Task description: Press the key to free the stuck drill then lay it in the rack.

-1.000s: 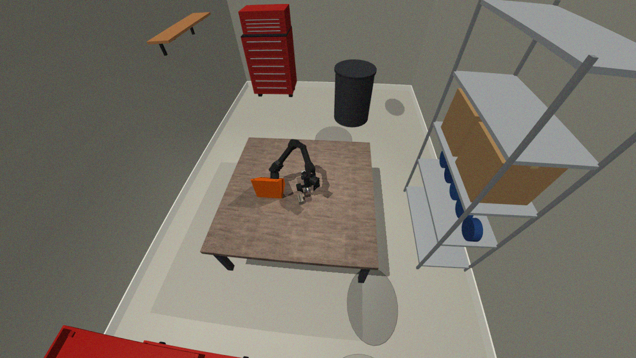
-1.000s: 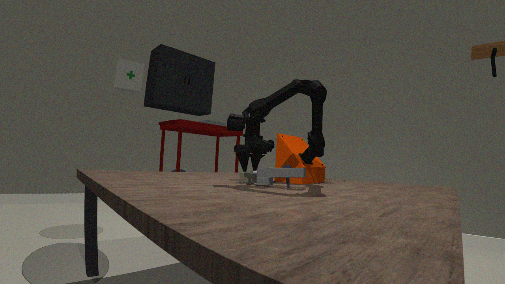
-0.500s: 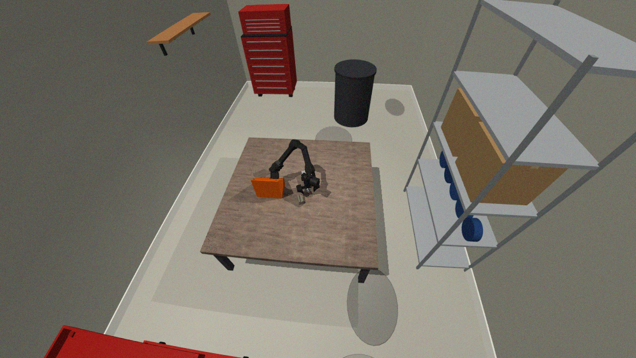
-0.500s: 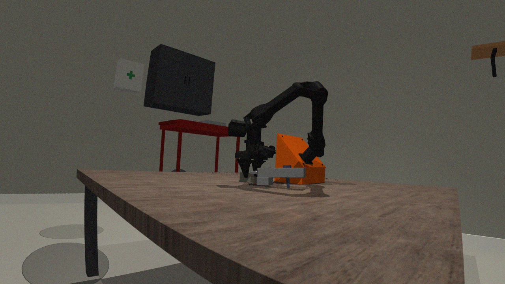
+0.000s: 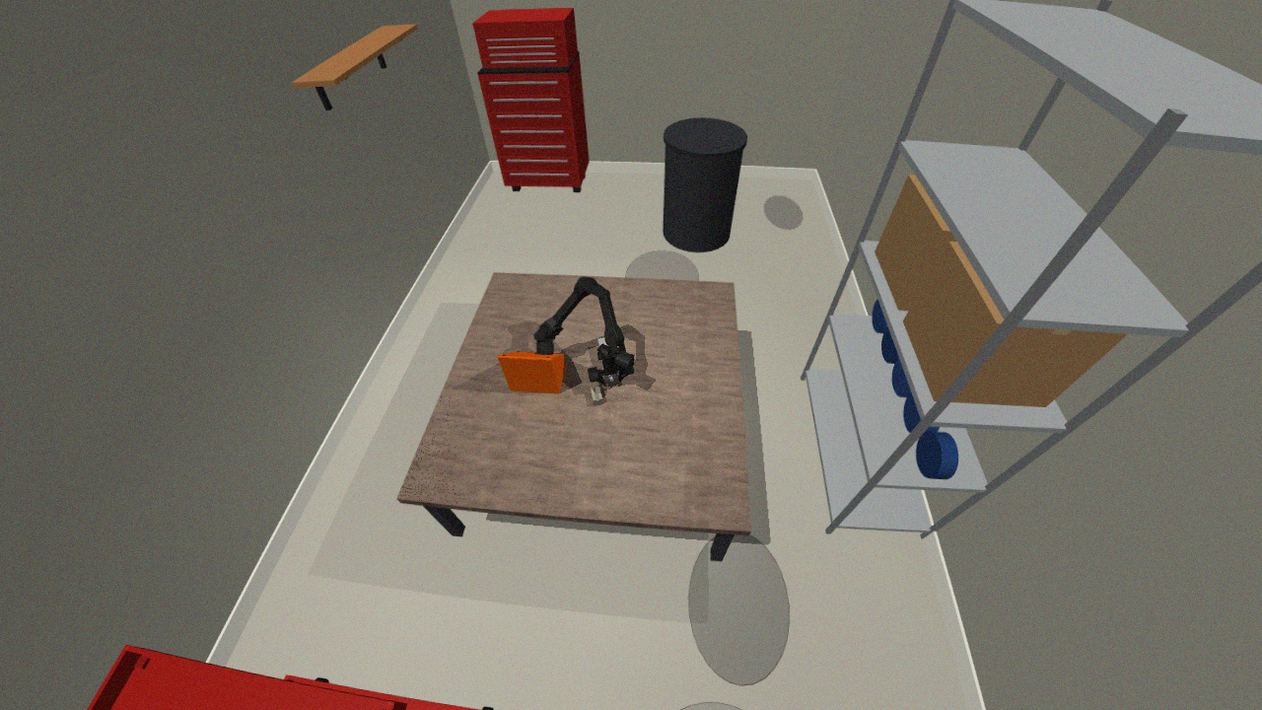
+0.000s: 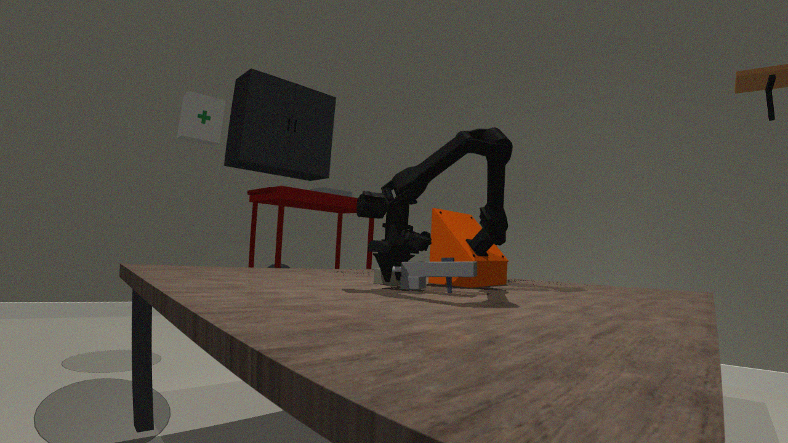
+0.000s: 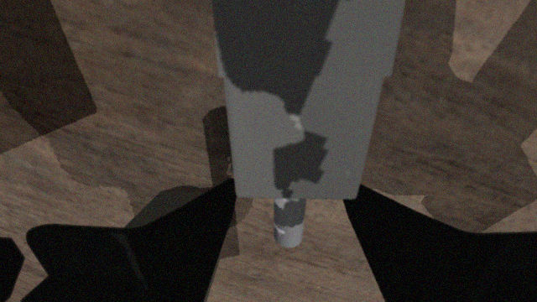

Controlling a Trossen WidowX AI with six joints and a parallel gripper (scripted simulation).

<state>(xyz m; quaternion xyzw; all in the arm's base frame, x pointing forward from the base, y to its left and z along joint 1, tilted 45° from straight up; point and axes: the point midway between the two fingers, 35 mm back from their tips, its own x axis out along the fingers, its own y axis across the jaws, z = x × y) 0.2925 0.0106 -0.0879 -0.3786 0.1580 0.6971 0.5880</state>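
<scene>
The yellow drill is 2 cm behind my gripper tip, 5 cm to the left of it and 4 cm above it. The rest, counted from my gripper tip: grey block fixture: 4 cm behind, 11 cm to the left, 3 cm above; dark T-shaped key: 5 cm behind, 13 cm to the left, 4 cm above.
</scene>
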